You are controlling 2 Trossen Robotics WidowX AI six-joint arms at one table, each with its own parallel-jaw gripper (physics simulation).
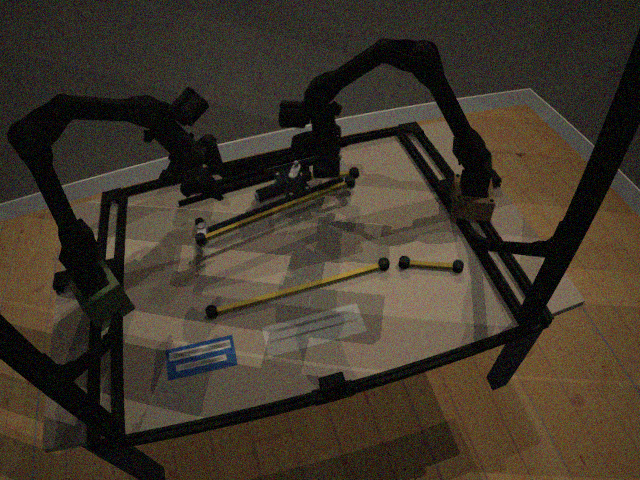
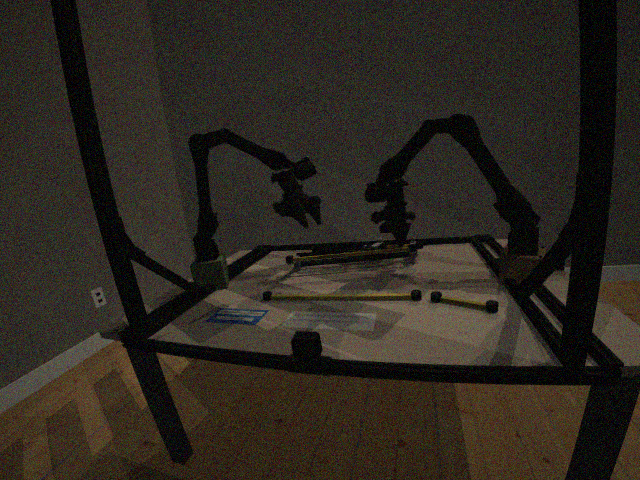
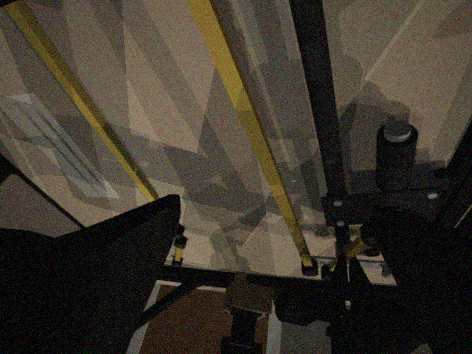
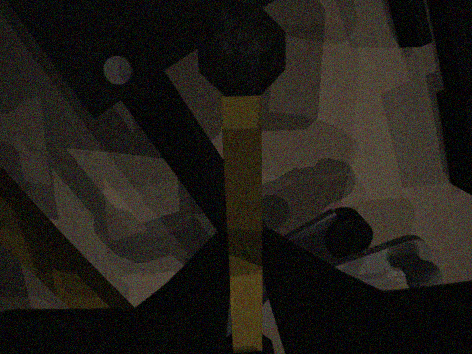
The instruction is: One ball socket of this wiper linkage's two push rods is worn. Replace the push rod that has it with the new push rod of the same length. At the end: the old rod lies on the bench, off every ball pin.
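Observation:
The wiper linkage (image 1: 290,183) sits at the back of the bench. Its long yellow push rod (image 1: 270,210) (image 2: 351,256) (image 3: 256,140) runs from a left pin to a socket at the right. A short mounted push rod (image 4: 242,168) (image 3: 355,247) lies beside that right end. My right gripper (image 1: 326,173) (image 2: 400,238) is shut on this short rod, just behind its black socket (image 4: 241,53). My left gripper (image 1: 199,190) (image 2: 304,214) is open and empty, above the linkage's left part. A long new rod (image 1: 294,288) (image 2: 339,296) (image 3: 105,130) and a short new rod (image 1: 431,264) (image 2: 463,302) lie on the bench.
A blue card (image 1: 201,356) (image 2: 237,315) and a pale grey card (image 1: 313,326) (image 2: 332,321) lie near the front. A black frame (image 1: 432,162) rims the bench, with a black block (image 1: 332,381) (image 2: 306,344) on its front rail. A dark cylinder (image 3: 394,154) stands on the linkage.

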